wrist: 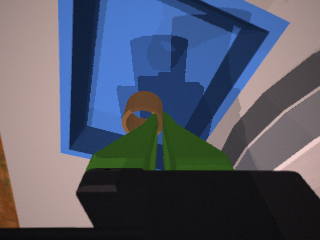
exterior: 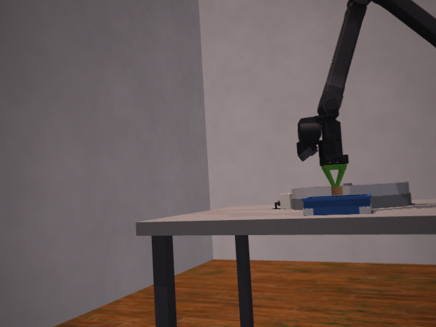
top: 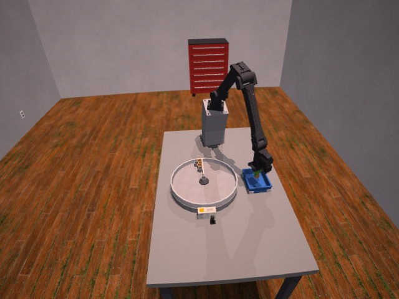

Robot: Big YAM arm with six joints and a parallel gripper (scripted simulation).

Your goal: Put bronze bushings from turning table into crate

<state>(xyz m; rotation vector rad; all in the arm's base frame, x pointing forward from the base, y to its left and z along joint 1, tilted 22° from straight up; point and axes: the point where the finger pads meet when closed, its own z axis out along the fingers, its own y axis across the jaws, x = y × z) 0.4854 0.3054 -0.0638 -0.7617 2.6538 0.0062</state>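
The blue crate lies 6 cm below my hand, 1 cm to the left of it and 1 cm behind it. The rest, counted from my hand: turning table: 33 cm to the right, 7 cm ahead, 3 cm below.
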